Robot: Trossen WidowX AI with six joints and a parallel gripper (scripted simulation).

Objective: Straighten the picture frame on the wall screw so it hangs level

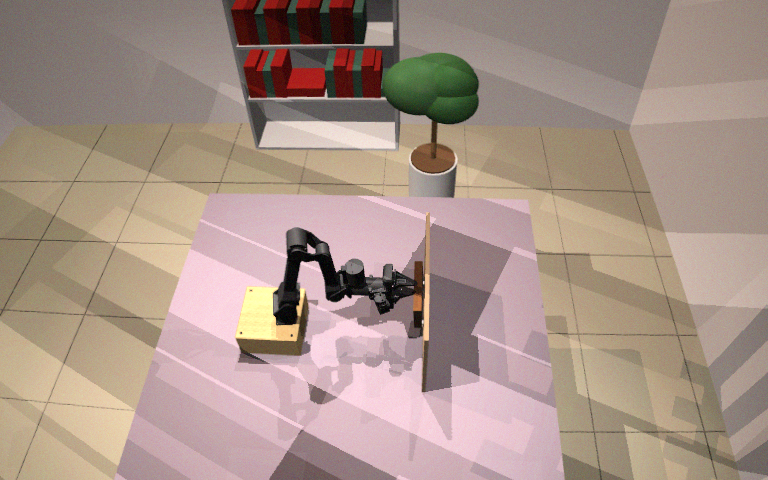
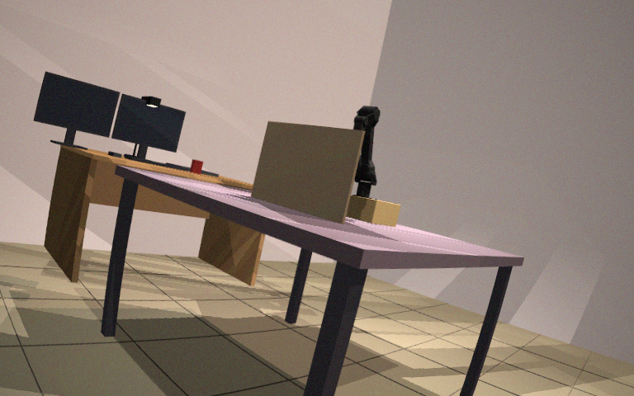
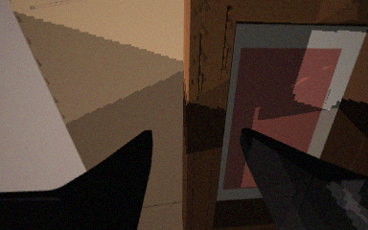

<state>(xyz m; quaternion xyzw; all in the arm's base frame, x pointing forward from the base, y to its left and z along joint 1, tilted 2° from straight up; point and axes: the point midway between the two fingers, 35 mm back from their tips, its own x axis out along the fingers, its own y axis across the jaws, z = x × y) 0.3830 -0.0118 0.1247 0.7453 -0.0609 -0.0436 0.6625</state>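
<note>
Right now my gripper tip is 5 cm above the picture frame, 1 cm to the right of it and 1 cm short of it. From my gripper tip the other things lie so: wooden wall board 7 cm below, 2 cm ahead.
</note>
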